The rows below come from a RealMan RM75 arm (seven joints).
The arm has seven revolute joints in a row. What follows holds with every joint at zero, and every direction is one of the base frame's. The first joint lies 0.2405 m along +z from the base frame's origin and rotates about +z. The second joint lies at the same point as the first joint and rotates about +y. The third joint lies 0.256 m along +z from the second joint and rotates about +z. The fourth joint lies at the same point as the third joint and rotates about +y. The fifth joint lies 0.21 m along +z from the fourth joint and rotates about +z. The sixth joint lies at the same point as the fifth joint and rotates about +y. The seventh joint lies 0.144 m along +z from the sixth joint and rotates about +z. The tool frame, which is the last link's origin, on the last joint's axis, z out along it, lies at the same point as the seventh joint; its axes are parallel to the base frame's.
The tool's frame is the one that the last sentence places.
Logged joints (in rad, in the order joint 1, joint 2, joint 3, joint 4, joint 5, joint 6, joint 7), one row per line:
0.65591, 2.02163, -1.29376, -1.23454, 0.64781, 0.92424, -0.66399
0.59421, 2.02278, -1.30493, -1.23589, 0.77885, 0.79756, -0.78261
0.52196, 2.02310, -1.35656, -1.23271, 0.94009, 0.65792, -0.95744
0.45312, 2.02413, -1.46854, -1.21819, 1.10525, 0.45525, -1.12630
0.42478, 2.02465, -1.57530, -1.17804, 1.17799, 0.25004, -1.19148
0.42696, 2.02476, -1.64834, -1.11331, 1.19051, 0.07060, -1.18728
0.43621, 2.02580, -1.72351, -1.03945, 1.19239, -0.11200, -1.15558
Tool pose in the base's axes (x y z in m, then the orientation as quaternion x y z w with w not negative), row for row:
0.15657, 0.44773, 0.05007, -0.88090, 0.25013, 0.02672, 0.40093
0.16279, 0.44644, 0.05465, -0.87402, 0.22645, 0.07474, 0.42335
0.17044, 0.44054, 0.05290, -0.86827, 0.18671, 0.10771, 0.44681
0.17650, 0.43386, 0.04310, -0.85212, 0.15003, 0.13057, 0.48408
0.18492, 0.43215, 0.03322, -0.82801, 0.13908, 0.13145, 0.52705
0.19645, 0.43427, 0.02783, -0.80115, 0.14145, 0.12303, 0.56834
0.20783, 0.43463, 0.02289, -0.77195, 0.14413, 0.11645, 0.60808
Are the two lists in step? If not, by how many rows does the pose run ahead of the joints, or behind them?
They are in step.
